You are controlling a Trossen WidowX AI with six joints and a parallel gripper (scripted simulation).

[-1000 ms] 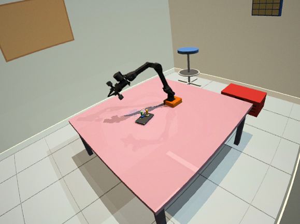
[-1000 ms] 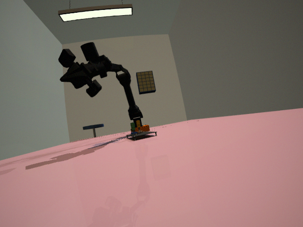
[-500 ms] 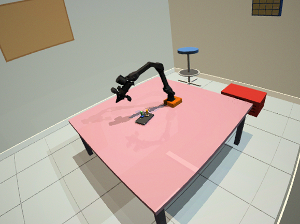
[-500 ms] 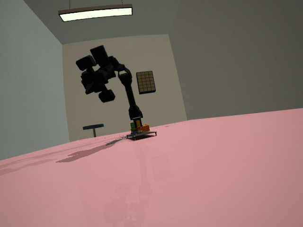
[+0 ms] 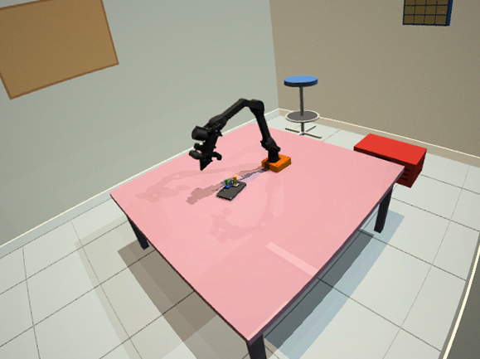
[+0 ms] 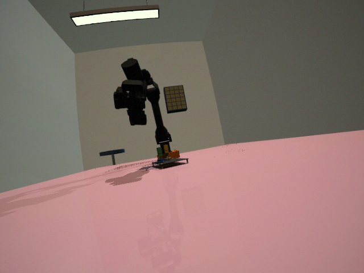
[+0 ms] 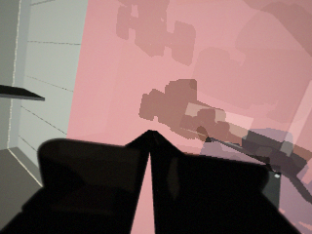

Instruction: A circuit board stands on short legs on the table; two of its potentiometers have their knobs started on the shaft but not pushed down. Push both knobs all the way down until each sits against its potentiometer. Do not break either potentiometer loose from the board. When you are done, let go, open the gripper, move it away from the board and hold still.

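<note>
Now: the yellow-brown knob 13 cm behind my gripper tip, 11 cm to the left of it and 9 cm below it. From my gripper tip the other things lie so: green knob (9 cm below, 9 cm behind, 8 cm to the left).
</note>
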